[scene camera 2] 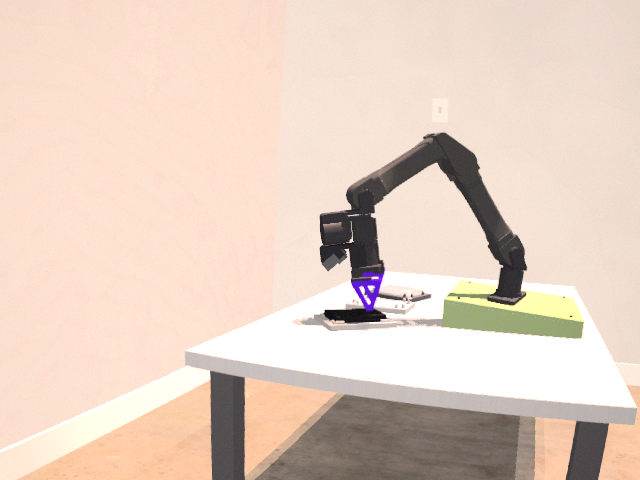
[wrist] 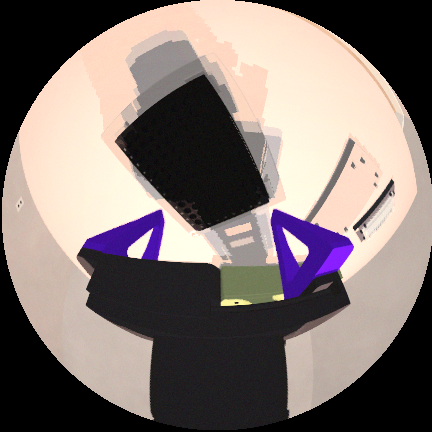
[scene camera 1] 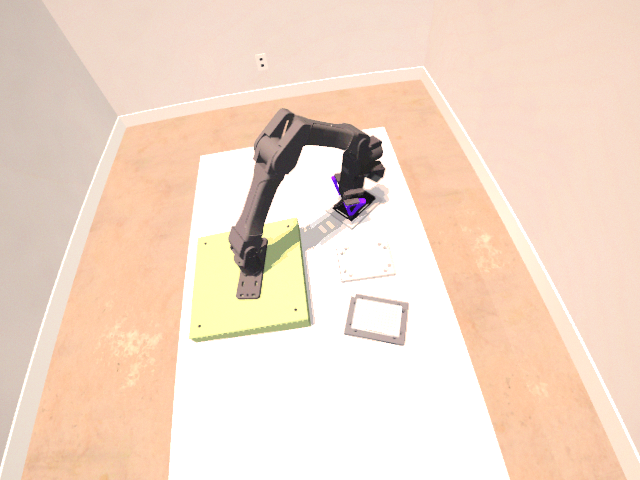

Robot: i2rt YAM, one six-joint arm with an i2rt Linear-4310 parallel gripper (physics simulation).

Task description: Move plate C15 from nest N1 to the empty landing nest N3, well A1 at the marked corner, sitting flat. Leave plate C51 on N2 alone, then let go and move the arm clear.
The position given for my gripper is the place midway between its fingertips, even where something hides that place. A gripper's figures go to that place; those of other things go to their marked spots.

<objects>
My gripper (scene camera 2: 371, 305) is 1.39 m from the lens. A black perforated plate (scene camera 2: 359, 315) is 1.35 m from the lens.
</objects>
